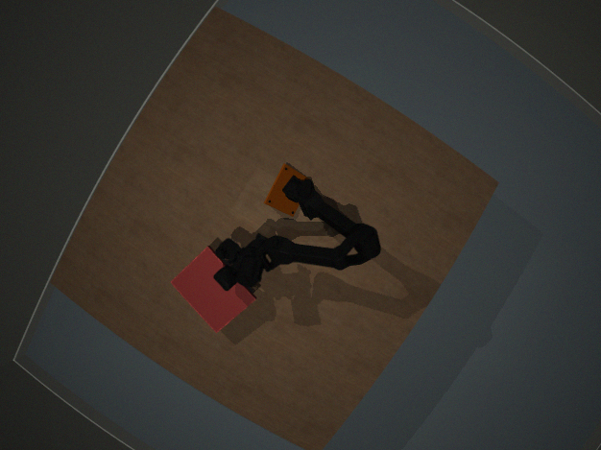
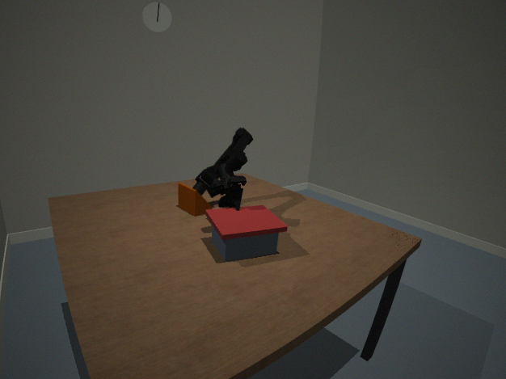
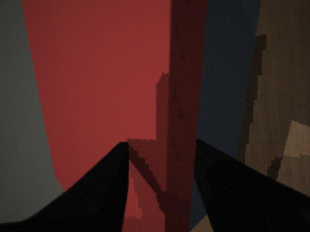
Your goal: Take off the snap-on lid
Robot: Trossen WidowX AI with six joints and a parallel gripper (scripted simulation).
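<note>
My gripper tip is now 80 mm short of the red lid and 10 mm to the left of it. From my gripper tip the other things lie so: blue-grey storage box 80 mm ahead, 50 mm below, 10 mm to the right.
</note>
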